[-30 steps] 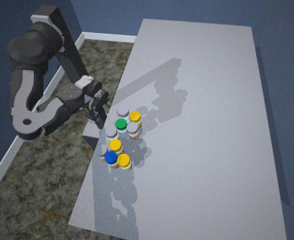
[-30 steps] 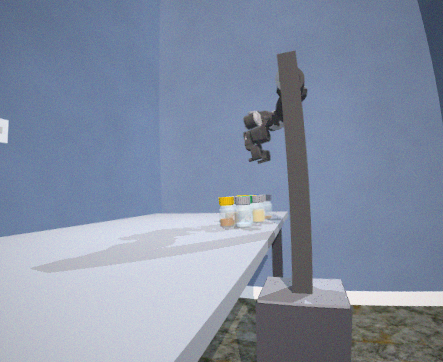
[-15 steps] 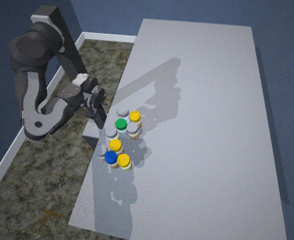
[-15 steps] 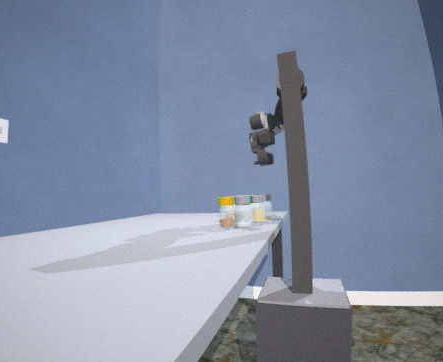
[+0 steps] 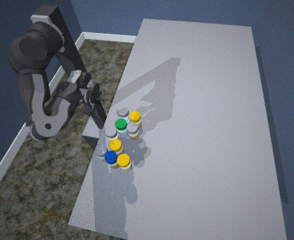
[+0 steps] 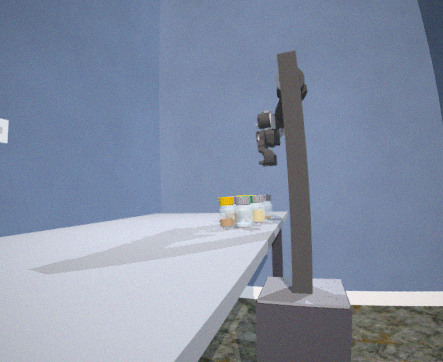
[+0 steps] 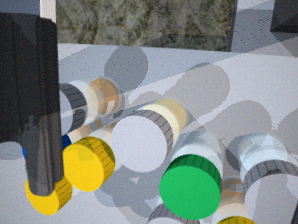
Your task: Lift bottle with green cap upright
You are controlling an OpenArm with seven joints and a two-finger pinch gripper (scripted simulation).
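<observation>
My gripper is now 150 mm short of the yellow-capped bottle, 50 mm to the right of it and 170 mm above it.
</observation>
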